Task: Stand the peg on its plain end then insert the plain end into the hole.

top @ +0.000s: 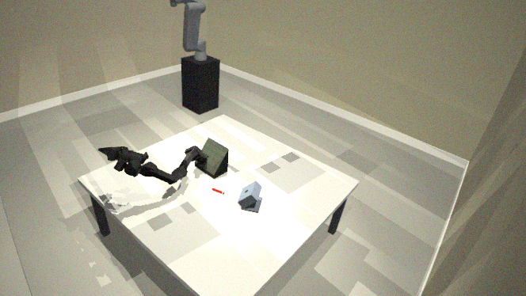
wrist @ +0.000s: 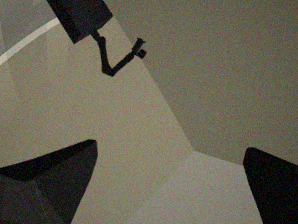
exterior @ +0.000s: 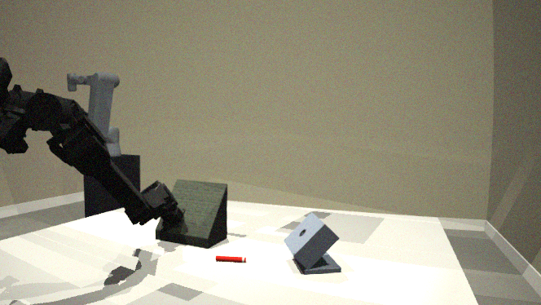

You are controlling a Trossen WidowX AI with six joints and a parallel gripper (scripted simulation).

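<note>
The peg is 53 cm to the left of my gripper tip, 40 cm below it and 30 cm ahead of it. The rest, counted from my gripper tip: flat base plate (59 cm to the left, 50 cm ahead, 40 cm below); then sloped panel (58 cm to the left, 48 cm ahead, 33 cm below).
</note>
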